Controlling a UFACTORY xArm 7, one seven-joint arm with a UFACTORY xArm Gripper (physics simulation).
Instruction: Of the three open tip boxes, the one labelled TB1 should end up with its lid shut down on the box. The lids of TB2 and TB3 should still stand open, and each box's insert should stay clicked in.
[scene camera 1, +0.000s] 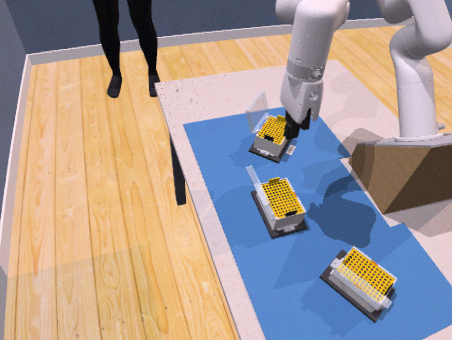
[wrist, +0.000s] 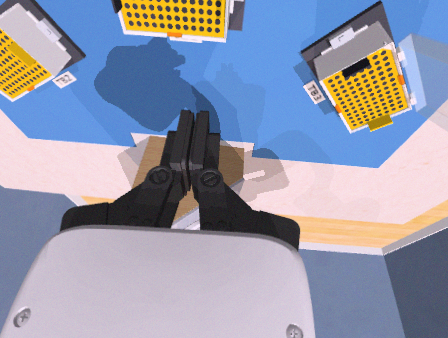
Scene:
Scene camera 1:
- gripper: 290, 136
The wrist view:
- insert: 368, 91
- blue mat: 252, 85

